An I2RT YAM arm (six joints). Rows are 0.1 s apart.
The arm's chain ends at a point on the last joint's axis. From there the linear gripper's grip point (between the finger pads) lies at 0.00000 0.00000 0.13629 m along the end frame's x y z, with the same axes.
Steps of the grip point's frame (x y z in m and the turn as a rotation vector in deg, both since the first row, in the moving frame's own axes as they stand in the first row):
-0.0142 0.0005 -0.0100 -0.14 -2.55 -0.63
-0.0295 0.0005 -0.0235 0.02 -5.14 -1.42
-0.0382 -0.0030 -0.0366 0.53 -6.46 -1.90
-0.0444 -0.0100 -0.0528 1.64 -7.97 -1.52
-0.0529 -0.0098 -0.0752 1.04 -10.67 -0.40
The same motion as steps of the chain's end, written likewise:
-0.0081 0.0001 -0.0099 -0.14 -2.55 -0.63
-0.0173 0.0004 -0.0230 0.02 -5.14 -1.42
-0.0228 -0.0020 -0.0357 0.53 -6.46 -1.90
-0.0255 -0.0064 -0.0514 1.64 -7.97 -1.52
-0.0277 -0.0074 -0.0728 1.04 -10.67 -0.40

